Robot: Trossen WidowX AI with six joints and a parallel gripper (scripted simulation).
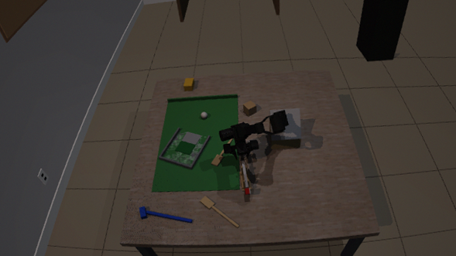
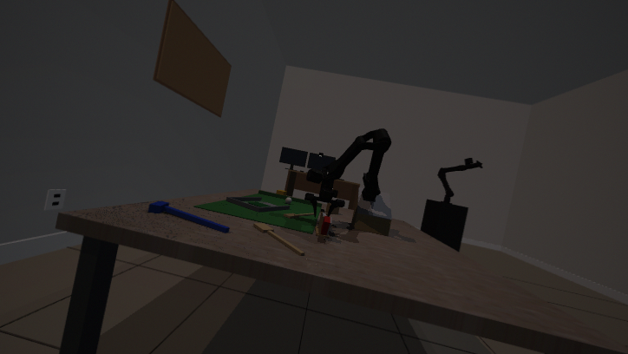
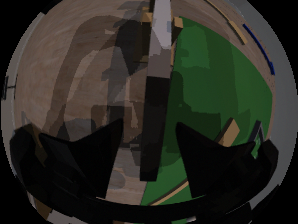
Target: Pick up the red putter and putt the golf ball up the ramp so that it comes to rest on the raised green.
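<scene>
Right now my gripper tip is 10 cm past the tan block and 39 cm to the left of it. The rest, counted from my gripper tip: white golf ball (20 cm ahead, 39 cm to the right); then yellow block (29 cm ahead, 73 cm to the right, 1 cm below); then blue putter (44 cm ahead, 30 cm to the left, 2 cm below).
</scene>
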